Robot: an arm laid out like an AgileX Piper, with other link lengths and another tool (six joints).
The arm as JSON. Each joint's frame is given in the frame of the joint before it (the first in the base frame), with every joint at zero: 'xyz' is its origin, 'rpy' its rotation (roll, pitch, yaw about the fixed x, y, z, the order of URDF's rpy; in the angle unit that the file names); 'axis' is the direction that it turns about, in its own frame. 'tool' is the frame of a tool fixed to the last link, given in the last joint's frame.
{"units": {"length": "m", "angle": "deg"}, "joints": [
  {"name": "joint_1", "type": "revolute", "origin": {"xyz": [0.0, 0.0, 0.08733], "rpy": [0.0, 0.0, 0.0]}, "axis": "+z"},
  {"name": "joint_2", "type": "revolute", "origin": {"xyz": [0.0, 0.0, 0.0], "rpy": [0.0, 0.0, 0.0]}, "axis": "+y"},
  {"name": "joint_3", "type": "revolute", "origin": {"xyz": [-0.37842, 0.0, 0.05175], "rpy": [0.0, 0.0, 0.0]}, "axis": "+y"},
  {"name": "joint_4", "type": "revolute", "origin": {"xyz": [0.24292, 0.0, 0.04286], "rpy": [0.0, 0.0, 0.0]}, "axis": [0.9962, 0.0, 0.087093]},
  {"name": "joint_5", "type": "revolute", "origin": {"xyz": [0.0, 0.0, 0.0], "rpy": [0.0, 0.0, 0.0]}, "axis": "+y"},
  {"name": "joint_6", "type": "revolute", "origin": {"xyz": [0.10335, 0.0, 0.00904], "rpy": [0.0, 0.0, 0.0]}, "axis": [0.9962, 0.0, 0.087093]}
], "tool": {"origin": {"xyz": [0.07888, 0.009, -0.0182], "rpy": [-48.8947, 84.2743, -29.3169]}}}
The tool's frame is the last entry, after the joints.
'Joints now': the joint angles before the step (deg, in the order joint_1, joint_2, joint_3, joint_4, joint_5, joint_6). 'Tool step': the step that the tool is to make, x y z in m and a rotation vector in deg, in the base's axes. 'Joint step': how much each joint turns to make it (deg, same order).
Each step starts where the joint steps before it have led.
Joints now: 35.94, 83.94, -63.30, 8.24, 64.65, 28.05
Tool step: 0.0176, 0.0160, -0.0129, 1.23, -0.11, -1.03
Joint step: 0.01, 3.46, -0.50, 1.13, -3.84, 0.15
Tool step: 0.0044, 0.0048, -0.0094, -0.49, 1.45, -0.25
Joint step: -0.01, 1.92, 0.00, 0.51, -0.47, 0.00
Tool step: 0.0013, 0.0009, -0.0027, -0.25, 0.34, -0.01
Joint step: 0.00, 0.53, -0.01, 0.01, -0.10, -0.01
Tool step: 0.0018, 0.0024, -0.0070, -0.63, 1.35, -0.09
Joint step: 0.01, 1.36, 0.01, 0.30, 0.09, 0.00
